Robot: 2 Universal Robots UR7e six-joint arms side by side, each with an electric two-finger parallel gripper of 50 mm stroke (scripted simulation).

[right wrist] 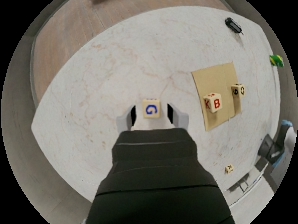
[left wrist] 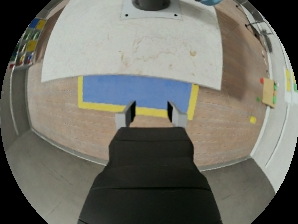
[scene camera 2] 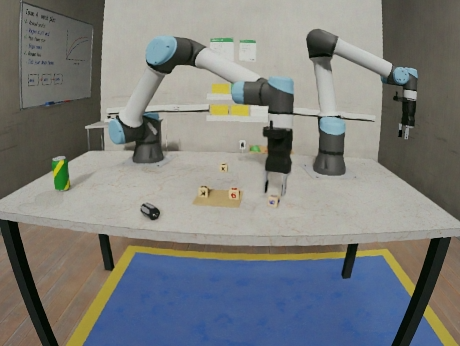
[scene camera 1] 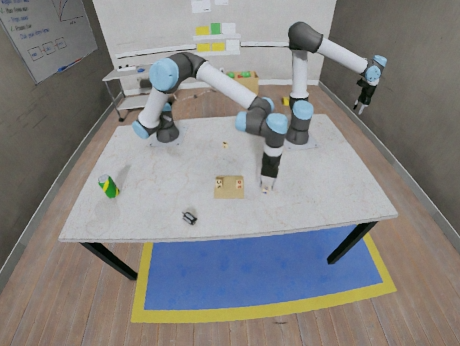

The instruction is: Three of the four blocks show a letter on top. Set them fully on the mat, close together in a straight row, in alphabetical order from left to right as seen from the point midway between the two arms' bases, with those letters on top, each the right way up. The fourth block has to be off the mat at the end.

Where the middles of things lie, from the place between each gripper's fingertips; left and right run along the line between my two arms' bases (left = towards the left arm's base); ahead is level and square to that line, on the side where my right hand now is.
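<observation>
My right gripper (scene camera 2: pixel 274 193): 50 mm above the tan mat (right wrist: pixel 218 79), 170 mm to the left of it, 30 mm past it.
Tan mat, from my left hand: 180 mm below, 800 mm to the right, 510 mm ahead.
</observation>
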